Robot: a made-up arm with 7 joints.
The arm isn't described. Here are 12 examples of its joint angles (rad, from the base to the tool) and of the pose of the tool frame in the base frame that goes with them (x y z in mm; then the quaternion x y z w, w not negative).
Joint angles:
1: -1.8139 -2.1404 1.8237 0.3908 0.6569 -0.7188 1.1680
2: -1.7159 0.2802 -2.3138 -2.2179 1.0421 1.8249 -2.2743
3: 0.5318 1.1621 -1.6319 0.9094 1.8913 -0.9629 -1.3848
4: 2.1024 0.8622 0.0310 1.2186 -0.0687 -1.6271 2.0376
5: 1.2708 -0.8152 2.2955 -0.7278 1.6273 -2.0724 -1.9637
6: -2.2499 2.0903 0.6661 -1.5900 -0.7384 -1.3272 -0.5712
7: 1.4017 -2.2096 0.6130 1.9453 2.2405 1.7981 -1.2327
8: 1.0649 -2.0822 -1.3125 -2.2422 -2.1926 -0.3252 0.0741
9: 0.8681 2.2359 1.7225 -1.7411 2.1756 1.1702 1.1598
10: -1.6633 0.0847 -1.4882 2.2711 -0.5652 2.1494 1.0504
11: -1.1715 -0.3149 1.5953 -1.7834 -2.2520 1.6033 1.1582
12: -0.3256 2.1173 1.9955 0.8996 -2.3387 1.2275 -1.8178
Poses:
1: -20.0 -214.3 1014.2 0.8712 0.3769 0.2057 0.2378
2: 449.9 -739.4 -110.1 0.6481 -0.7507 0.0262 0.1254
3: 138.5 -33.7 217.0 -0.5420 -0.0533 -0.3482 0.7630
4: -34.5 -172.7 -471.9 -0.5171 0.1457 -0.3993 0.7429
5: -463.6 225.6 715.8 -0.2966 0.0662 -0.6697 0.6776
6: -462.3 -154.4 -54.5 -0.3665 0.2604 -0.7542 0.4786
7: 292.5 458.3 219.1 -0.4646 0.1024 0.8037 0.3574
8: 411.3 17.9 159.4 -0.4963 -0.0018 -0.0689 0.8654
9: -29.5 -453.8 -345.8 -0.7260 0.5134 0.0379 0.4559
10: 396.8 -568.3 -306.2 -0.6543 0.2617 -0.0013 0.7095
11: 704.6 17.7 626.0 0.9435 0.2547 0.1795 0.1128
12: 362.0 5.3 -75.8 -0.9013 -0.2922 -0.3068 0.0900
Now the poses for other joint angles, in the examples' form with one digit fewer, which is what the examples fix.
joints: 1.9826 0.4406 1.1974 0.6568 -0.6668 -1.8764 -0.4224
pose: -238 -171 -321 0.569 -0.365 -0.604 0.423
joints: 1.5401 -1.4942 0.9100 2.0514 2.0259 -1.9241 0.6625
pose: 142 547 761 0.293 -0.619 0.026 0.728
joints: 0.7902 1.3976 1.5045 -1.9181 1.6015 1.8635 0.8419
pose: -386 -206 -300 -0.316 0.616 0.639 0.335
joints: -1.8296 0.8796 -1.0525 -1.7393 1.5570 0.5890 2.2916
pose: -304 -574 -134 -0.114 -0.207 0.949 0.208
